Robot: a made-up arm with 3 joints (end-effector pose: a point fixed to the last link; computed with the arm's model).
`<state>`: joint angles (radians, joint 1 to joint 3).
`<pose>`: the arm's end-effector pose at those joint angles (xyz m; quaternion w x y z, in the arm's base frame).
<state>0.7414 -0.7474 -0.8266</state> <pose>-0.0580 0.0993 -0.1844 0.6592 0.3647 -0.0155 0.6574</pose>
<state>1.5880 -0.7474 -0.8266</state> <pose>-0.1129 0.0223 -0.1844 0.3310 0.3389 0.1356 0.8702</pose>
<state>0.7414 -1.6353 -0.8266</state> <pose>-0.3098 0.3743 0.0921 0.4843 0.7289 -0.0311 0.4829</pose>
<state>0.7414 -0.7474 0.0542</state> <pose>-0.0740 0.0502 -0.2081 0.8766 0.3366 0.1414 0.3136</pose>
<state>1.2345 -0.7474 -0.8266</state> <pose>-0.0982 0.0600 -0.1844 0.4788 0.3575 0.0739 0.7984</pose>
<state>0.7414 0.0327 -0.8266</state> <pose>0.2141 -0.1979 -0.1045 0.7080 -0.0163 0.0007 0.7060</pose>
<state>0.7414 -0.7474 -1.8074</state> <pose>-0.0900 0.1326 -0.1417 0.2719 0.3144 -0.1855 0.8904</pose>
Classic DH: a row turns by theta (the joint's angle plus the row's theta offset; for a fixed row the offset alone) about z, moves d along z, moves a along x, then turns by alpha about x. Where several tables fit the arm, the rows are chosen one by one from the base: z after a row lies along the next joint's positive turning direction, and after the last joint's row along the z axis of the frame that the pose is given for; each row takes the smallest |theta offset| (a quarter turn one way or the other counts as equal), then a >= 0, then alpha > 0; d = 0 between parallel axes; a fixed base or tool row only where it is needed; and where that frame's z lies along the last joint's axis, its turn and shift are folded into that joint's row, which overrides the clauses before.
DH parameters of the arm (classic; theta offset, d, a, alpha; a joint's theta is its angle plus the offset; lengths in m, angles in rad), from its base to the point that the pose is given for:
joint 1: 1.5708 0.3457 0.0082 -1.5708
joint 2: 0 0.0351 -0.2535 -1.5708
joint 3: -0.2715 0 -0.0667 3.1416
tool (fixed): -1.8423 -0.4597 0 0

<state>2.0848 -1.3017 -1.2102</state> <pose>-0.3484 -0.1607 -0.0266 0.0610 -0.5488 -0.2566 -0.7932</pose>
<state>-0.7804 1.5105 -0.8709</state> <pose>-0.3108 -0.3503 0.5987 0.7274 -0.4648 0.5038 0.0329</pose>
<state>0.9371 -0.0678 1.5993</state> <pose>0.1259 -0.2164 -0.1312 0.9451 0.0101 0.0324 -0.3249</pose>
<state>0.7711 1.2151 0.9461</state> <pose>0.3137 -0.4330 0.4721 0.8179 -0.3731 -0.4321 -0.0718</pose>
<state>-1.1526 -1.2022 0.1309</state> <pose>0.2837 0.1543 -0.1180 0.6606 0.4933 -0.2765 -0.4937</pose>
